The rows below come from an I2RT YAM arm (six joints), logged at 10 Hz.
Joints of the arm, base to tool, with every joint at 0 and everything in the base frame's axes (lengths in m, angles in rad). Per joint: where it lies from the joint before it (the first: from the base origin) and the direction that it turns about. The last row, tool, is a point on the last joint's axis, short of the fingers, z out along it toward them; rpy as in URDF.
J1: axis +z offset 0 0 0.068
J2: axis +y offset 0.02 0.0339 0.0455
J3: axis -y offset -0.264 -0.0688 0
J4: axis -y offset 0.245 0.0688 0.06
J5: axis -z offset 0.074 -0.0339 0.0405
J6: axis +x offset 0.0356 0 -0.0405
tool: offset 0 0 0 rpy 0 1.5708 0
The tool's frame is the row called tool.
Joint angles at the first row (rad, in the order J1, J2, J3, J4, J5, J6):
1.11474 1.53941 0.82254 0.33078 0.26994 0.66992
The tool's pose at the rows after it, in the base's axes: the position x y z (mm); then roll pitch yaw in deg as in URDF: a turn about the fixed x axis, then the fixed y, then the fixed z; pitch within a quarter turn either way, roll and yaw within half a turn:
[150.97 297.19 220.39 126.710 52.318 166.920]
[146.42 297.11 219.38 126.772 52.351 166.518]
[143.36 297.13 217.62 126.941 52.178 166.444]
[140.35 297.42 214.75 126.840 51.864 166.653]
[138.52 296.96 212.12 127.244 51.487 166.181]
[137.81 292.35 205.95 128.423 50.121 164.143]
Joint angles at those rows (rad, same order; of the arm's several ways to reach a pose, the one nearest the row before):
1.13233 1.52976 0.81362 0.32368 0.29989 0.67610
1.14681 1.52439 0.80499 0.32385 0.32080 0.68444
1.15644 1.52313 0.79788 0.32482 0.33199 0.69243
1.16531 1.52505 0.78773 0.33470 0.33334 0.69945
1.17154 1.52632 0.78121 0.33240 0.34941 0.71349
1.17194 1.52309 0.76345 0.31472 0.38757 0.75787

